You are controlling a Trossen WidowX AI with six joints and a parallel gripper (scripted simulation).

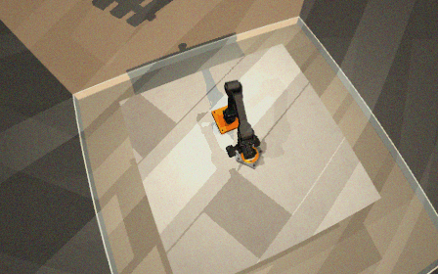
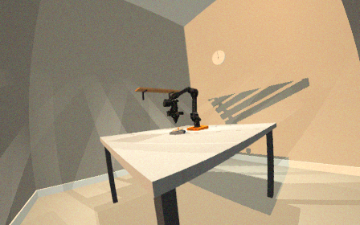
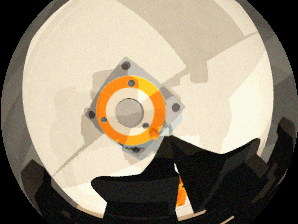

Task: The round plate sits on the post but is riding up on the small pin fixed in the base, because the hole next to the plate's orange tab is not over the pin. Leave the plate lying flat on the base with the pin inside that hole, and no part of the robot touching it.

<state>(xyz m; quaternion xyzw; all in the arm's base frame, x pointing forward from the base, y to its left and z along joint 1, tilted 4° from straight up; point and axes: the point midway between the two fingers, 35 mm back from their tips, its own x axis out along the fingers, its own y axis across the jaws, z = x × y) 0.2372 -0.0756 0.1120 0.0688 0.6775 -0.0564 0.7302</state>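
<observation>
Now: gripper tip 70 mm above the grey square base, 40 mm to the right of it and 30 mm short of it.
</observation>
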